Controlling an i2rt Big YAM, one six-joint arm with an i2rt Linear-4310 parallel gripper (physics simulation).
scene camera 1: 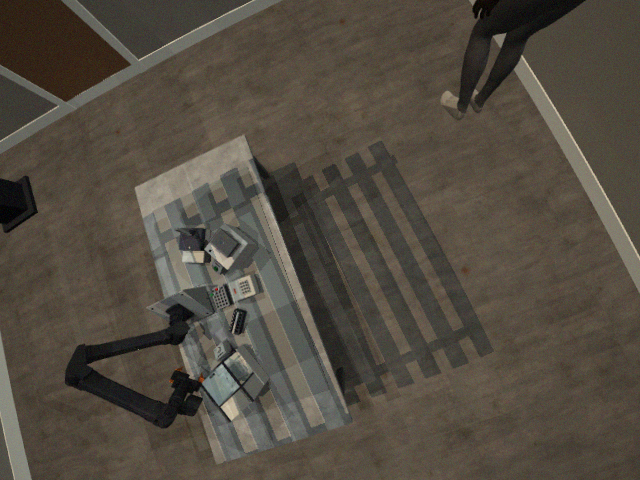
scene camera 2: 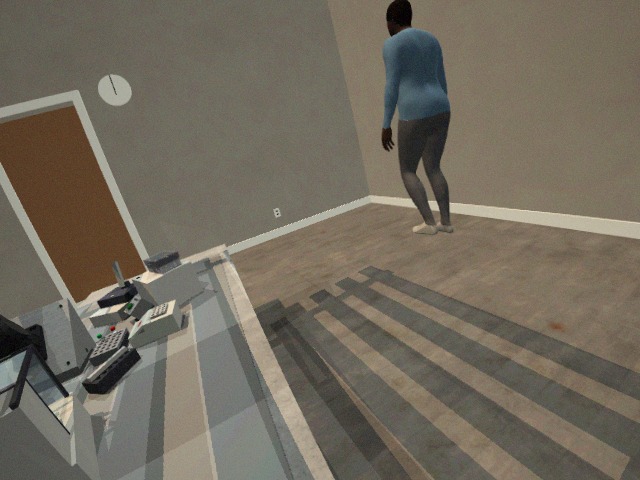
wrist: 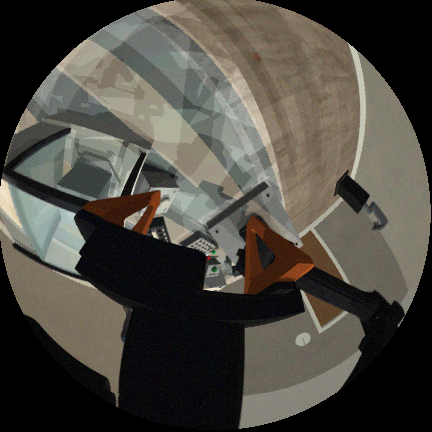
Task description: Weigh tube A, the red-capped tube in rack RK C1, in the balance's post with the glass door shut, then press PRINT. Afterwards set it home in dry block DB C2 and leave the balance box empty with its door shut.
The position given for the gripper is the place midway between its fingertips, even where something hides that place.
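Observation:
Gripper [wrist: 205, 207] open, touching a balance with glass box [wrist: 69, 159].

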